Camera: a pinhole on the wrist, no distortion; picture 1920 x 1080 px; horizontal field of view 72.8 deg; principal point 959.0 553.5 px. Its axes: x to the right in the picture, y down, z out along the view. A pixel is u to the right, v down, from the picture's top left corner.
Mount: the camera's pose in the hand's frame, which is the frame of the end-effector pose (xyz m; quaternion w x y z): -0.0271 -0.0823 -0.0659 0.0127 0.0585 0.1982 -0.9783
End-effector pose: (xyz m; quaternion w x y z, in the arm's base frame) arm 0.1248 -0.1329 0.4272 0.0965 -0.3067 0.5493 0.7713
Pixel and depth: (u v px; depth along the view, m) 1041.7 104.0 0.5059
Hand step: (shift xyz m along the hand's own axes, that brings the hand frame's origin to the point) -0.1228 -0.1184 0.4604
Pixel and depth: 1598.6 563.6 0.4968
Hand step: -0.3236 -0.2797 0.3578
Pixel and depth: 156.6 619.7 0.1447
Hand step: 0.0459 -0.1453 0.0743
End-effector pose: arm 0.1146 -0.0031 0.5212 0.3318 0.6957 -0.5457 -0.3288
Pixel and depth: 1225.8 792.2 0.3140
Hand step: -0.1226 -0.2577 0.1914
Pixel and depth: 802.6 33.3 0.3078
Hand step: -0.0300 -0.0888 0.2675
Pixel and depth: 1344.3 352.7 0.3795
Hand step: -0.1829 -0.1763 0.2904
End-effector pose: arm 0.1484 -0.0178 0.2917 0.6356 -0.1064 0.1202 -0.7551
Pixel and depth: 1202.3 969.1 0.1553
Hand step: -0.0705 -0.1885 0.0535
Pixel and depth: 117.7 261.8 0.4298
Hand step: 0.1969 -0.1605 0.3976
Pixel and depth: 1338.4 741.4 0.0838
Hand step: -0.0599 -0.1261 0.0032
